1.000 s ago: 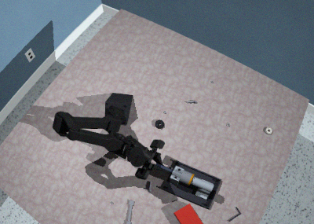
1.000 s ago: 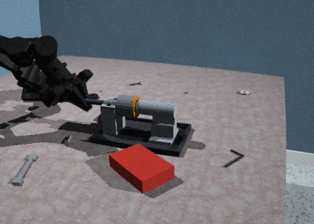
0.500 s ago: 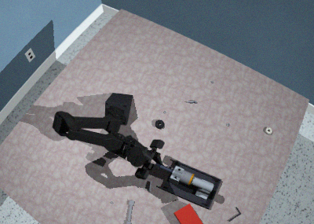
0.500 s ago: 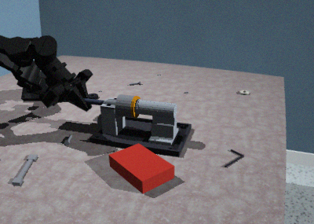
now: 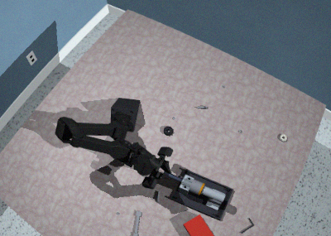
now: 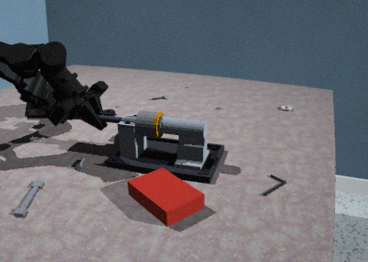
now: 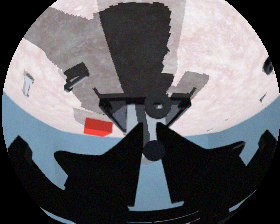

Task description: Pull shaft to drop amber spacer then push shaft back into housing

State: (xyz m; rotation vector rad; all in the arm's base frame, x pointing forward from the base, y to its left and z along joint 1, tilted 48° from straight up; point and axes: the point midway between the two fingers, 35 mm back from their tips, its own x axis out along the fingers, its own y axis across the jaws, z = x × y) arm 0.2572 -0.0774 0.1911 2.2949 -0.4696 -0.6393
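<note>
The dark shaft is 9 cm ahead of my hand and 1 cm to the right of it. From my hand the other things lie so: black disc 6 cm behind, 22 cm to the left, 8 cm below; then grey spacer 14 cm ahead, 2 cm to the right; then amber spacer 16 cm ahead, 2 cm to the right.
</note>
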